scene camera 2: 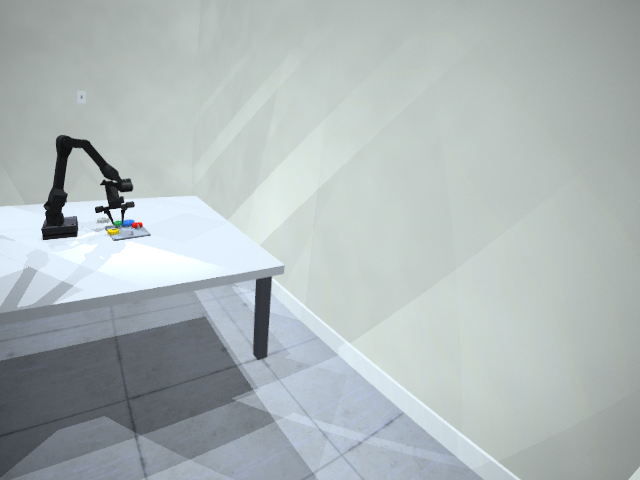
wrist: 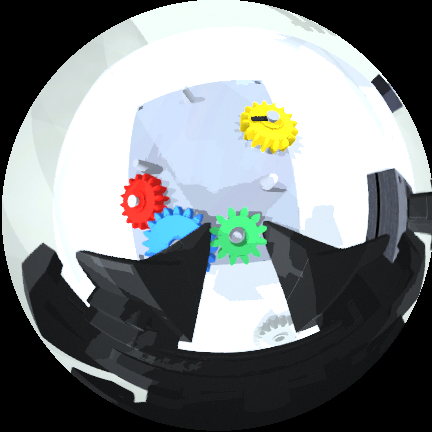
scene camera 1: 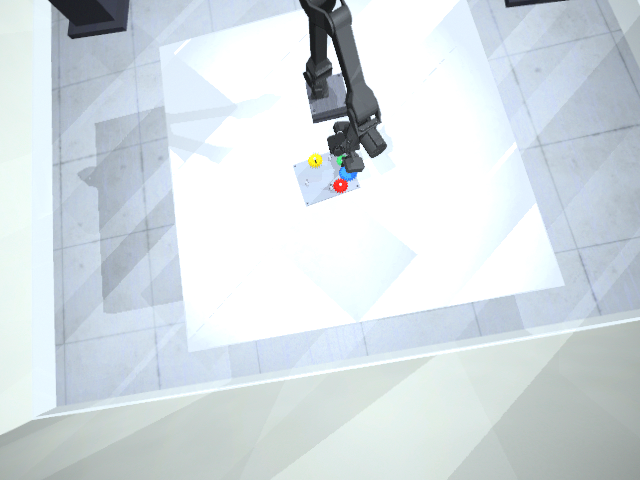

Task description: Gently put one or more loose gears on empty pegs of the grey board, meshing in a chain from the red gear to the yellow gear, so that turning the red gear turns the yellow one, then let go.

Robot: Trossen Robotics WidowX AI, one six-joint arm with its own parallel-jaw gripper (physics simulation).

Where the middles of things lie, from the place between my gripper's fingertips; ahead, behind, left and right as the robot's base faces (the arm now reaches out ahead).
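Labels:
The small green gear (wrist: 251, 238) has my hand 10 mm to the right of it, and going by their middles it is the nearest to my hand of the things named here. The grey board (scene camera 1: 320, 179) is 50 mm ahead of my hand, 60 mm to the right of it and 20 mm below it. As for the blue gear (wrist: 171, 224), it sits 20 mm to the left of my hand and 40 mm ahead of it, whereas the red gear (wrist: 146, 187) is 10 mm to the right of my hand and 90 mm ahead of it.

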